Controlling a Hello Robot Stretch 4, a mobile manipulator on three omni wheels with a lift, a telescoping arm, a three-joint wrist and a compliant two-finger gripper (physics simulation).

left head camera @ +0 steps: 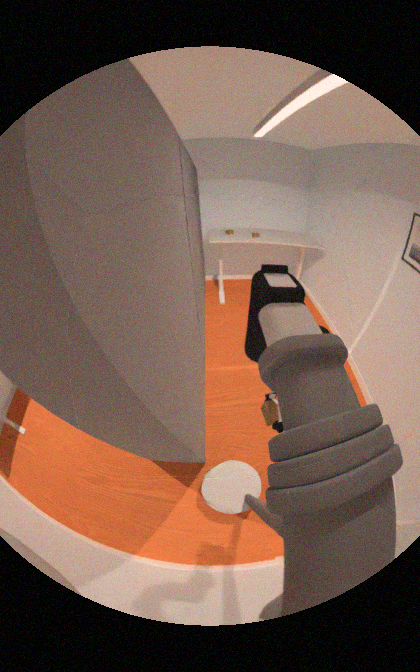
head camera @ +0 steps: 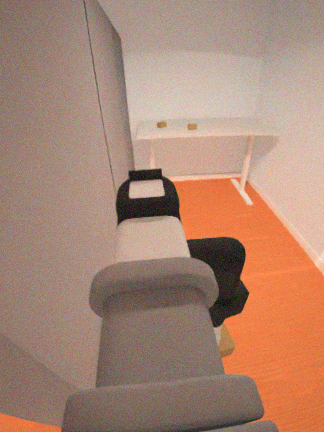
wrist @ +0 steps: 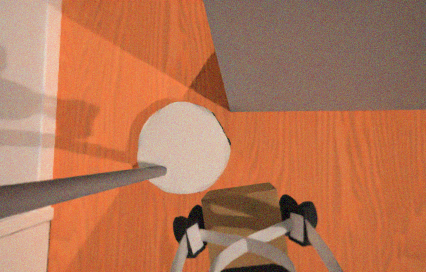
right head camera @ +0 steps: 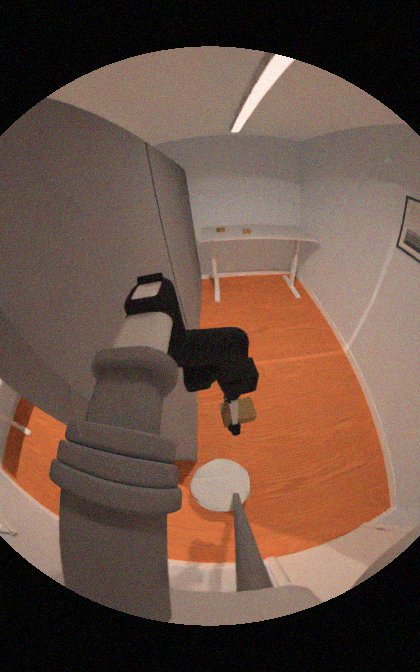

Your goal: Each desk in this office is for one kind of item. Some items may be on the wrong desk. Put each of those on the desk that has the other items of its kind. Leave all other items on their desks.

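Pixels of known places: gripper, fingertip midpoint: [wrist: 242, 215]; robot's base, origin of the base link: [wrist: 189, 148].
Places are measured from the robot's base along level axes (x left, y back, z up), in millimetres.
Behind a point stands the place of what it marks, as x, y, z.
Note:
My gripper [wrist: 242, 215] @(-87, -261, 1008) is shut on a tan-brown box [wrist: 242, 207] @(-70, -261, 1057) [right head camera: 246, 410] [left head camera: 270, 411] [head camera: 226, 341] @(-137, -256, 1057), with one fingertip on each side of it, above the floor. In the head camera view the arm hides most of the box. A white desk [head camera: 225, 128] @(-891, -2384, 923) [left head camera: 285, 239] [right head camera: 280, 234] stands against the far wall. Two small tan-brown boxes lie apart on its top: a left one [head camera: 161, 124] @(-194, -2528, 961) [left head camera: 229, 232] [right head camera: 220, 230] and a right one [head camera: 192, 126] @(-513, -2369, 960) [left head camera: 255, 235] [right head camera: 247, 231].
A tall grey cabinet [head camera: 45, 175] @(190, -460, 1369) [left head camera: 125, 250] [right head camera: 100, 225] [wrist: 325, 55] @(190, -443, 692) stands close on the left of the arm. My round white base [left head camera: 231, 486] [right head camera: 220, 485] [wrist: 184, 147] @(2, -19, 187) is near the cabinet's lower corner. A wall with a framed picture [left head camera: 415, 245] [right head camera: 412, 235] runs along the right.

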